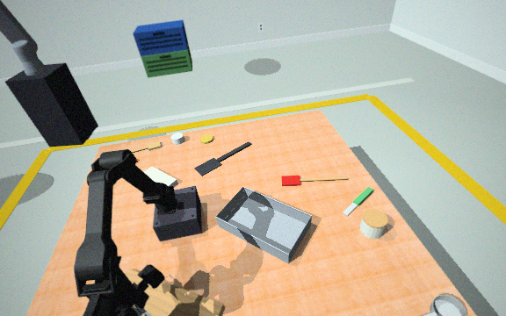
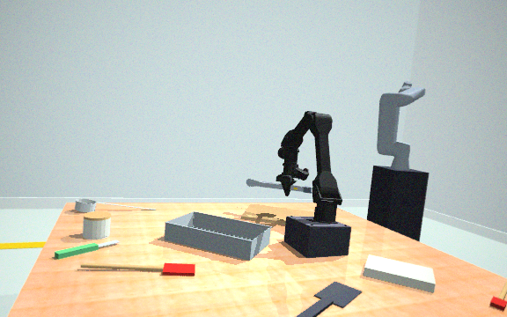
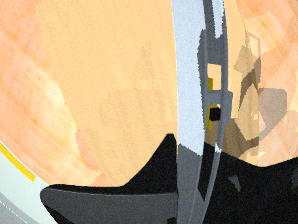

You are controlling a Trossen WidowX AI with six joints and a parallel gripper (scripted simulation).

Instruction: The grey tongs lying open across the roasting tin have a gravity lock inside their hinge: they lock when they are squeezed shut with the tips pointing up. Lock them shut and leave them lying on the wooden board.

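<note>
The wooden board lies 90 mm below my gripper tip. Round my gripper tip: white block 600 mm to the left, 160 mm behind, 80 mm below; black spatula 750 mm to the left, 140 mm ahead, 90 mm below; roasting tin 340 mm to the left, 340 mm ahead, 70 mm below.
</note>
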